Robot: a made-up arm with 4 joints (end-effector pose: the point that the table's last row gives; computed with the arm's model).
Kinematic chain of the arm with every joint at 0, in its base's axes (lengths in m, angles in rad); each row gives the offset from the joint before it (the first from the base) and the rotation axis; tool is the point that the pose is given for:
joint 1: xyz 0 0 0.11 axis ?
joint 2: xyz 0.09 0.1 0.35 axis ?
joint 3: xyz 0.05 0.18 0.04 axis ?
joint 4: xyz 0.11 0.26 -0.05 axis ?
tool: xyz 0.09 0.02 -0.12
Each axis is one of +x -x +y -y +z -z.
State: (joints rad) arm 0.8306 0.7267 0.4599 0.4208
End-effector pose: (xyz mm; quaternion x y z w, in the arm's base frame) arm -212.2 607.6 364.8 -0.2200 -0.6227 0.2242 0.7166
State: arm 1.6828 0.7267 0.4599 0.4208
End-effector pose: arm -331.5 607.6 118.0 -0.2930 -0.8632 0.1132 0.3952
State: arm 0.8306 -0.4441 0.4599 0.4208
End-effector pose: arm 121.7 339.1 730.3 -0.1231 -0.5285 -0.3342 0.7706
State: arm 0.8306 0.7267 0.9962 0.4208
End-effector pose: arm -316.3 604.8 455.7 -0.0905 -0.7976 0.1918 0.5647
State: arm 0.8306 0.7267 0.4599 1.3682
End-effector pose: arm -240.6 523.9 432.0 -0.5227 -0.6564 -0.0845 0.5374
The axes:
joint 1: -y
joint 2: +z
joint 3: -y
joint 4: -x

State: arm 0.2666 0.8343 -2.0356 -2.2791
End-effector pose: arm -334.6 447.3 217.5 0.3716 0.4456 -0.5735 0.5783
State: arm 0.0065 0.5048 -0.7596 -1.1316
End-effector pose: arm -60.0 654.3 301.8 0.4039 0.4247 0.0047 0.8102
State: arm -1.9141 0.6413 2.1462 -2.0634
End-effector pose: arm 611.8 482.3 203.9 0.9540 -0.1763 0.0226 0.2415
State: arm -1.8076 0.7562 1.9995 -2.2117
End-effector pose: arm 615.5 435.0 289.4 0.9833 -0.1477 0.0255 0.1029
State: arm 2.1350 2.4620 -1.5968 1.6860
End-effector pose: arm -107.6 -154.8 -78.1 0.8400 -0.1458 0.2486 0.4598
